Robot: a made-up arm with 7 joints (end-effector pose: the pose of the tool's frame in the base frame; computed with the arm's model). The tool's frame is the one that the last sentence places.
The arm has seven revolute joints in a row. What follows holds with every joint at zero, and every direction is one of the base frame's.
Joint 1 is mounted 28.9 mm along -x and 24.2 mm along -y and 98.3 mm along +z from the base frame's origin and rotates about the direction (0, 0.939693, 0.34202), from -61.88 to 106 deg.
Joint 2 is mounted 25.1 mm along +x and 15.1 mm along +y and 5 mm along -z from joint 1 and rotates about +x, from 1.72 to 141.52 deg.
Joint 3 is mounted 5.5 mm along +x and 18.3 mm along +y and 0.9 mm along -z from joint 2 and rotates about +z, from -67.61 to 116.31 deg.
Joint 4 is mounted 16.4 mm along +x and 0.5 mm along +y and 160.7 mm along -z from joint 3 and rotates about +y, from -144.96 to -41.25 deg.
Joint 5 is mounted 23.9 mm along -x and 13.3 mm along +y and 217.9 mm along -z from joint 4 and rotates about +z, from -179.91 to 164.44 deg.
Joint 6 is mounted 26.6 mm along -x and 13.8 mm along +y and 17.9 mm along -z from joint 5 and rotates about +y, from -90.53 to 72.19 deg.
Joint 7 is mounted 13.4 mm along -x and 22.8 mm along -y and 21 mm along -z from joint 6 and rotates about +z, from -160.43 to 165.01 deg.
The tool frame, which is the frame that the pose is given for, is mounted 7.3 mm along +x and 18.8 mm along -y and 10.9 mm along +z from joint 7; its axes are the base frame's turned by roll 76.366, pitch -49.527 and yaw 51.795 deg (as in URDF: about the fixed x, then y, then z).
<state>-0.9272 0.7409 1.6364 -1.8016 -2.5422 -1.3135 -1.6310</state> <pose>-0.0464 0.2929 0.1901 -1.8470 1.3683 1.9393</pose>
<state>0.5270 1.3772 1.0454 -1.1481 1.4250 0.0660 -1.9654</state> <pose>0.1364 0.3388 0.1382 -1.7433 2.2062 -0.7450</pose>
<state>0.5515 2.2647 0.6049 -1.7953 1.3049 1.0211 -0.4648</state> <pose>0.2604 0.0531 0.1223 1.5043 -1.6791 0.5606</pose>
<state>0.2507 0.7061 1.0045 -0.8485 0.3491 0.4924 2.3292</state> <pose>0.0004 0.3549 -0.1001 0.8430 -1.0563 -1.6398</pose>
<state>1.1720 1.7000 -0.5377 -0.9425 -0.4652 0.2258 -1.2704</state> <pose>-0.0848 0.3923 0.0188 0.4244 -0.5668 -1.8666</pose>
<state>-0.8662 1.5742 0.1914 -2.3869 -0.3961 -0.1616 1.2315</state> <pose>0.0859 -0.0520 0.3199 -1.1559 -2.3587 0.6324</pose>
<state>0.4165 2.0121 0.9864 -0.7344 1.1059 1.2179 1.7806</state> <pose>0.1497 0.2901 0.3107 0.3383 -0.8009 -2.4222</pose>
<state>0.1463 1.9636 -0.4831 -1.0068 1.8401 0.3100 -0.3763</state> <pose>0.1778 0.2983 0.0727 1.6951 -1.1223 1.9005</pose>
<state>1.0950 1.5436 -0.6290 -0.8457 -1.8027 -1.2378 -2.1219</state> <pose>-0.1095 0.3761 -0.0639 -2.1140 -0.5883 -0.5691</pose>
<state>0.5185 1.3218 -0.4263 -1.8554 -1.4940 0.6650 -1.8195</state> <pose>0.1649 0.1629 -0.0744 -0.3988 1.1726 2.4455</pose>
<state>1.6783 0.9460 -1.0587 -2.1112 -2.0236 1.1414 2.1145</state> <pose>-0.1769 -0.0556 -0.0859 1.3083 -0.5118 1.8518</pose>
